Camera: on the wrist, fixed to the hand. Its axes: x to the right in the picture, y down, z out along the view.
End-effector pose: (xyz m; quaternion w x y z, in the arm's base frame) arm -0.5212 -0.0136 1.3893 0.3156 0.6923 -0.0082 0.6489
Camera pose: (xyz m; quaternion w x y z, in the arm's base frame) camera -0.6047 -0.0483 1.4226 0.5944 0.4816 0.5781 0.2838
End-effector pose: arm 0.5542 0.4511 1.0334 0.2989 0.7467 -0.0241 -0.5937
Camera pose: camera 0.6317 0.4108 1.0740 0.2928 -0.6175 -0.4573 0.5691
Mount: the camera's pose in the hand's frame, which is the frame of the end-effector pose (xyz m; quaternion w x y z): 0.0031 0.0771 -0.0577 0.7004 0.1180 0.0713 -0.7003
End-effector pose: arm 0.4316 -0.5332 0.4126 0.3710 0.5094 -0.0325 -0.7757
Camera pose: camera 0.5198 -0.5719 0.4156 0.3412 -0.4787 -0.2689 0.7630
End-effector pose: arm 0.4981 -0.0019 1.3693 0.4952 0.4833 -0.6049 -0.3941
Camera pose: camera 0.5395 0.0123 1.4551 0.0569 0.8486 -0.0964 -0.5170
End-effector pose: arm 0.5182 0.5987 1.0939 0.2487 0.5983 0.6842 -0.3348
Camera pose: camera 0.5971 0.6489 1.1169 0.1797 0.0069 -0.8764 0.4467
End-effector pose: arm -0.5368 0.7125 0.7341 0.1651 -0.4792 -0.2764 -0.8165
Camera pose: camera -0.5370 0.6162 0.7370 0.3799 0.0644 0.6138 0.6891
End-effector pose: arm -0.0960 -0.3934 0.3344 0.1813 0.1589 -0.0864 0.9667
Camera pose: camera -0.1438 -0.4503 0.2731 0.7913 0.1243 0.1778 0.5716
